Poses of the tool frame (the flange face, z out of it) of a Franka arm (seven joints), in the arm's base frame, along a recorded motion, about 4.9 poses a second.
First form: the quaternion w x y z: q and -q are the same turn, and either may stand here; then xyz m.
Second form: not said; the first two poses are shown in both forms.
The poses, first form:
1: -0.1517 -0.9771 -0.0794 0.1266 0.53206 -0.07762 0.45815
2: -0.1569 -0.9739 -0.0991 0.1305 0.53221 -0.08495 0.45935
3: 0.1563 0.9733 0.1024 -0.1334 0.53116 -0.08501 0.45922
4: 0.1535 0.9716 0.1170 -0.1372 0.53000 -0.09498 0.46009
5: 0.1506 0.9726 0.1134 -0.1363 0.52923 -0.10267 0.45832
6: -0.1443 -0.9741 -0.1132 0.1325 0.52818 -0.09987 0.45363
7: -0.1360 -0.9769 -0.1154 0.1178 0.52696 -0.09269 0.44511
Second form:
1:
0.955 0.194 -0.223 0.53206
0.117 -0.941 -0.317 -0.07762
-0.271 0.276 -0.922 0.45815
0 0 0 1

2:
0.946 0.234 -0.223 0.53221
0.152 -0.931 -0.331 -0.08495
-0.285 0.280 -0.917 0.45935
0 0 0 1

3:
0.943 0.241 -0.228 0.53116
0.158 -0.930 -0.332 -0.08501
-0.292 0.277 -0.916 0.45922
0 0 0 1

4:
0.935 0.269 -0.231 0.53000
0.185 -0.926 -0.330 -0.09498
-0.303 0.266 -0.915 0.46009
0 0 0 1

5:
0.937 0.262 -0.231 0.52923
0.180 -0.929 -0.324 -0.10267
-0.299 0.262 -0.917 0.45832
0 0 0 1

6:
0.939 0.259 -0.225 0.52818
0.182 -0.933 -0.311 -0.09987
-0.291 0.251 -0.923 0.45363
0 0 0 1

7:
0.946 0.258 -0.199 0.52696
0.193 -0.936 -0.293 -0.09269
-0.262 0.239 -0.935 0.44511
0 0 0 1

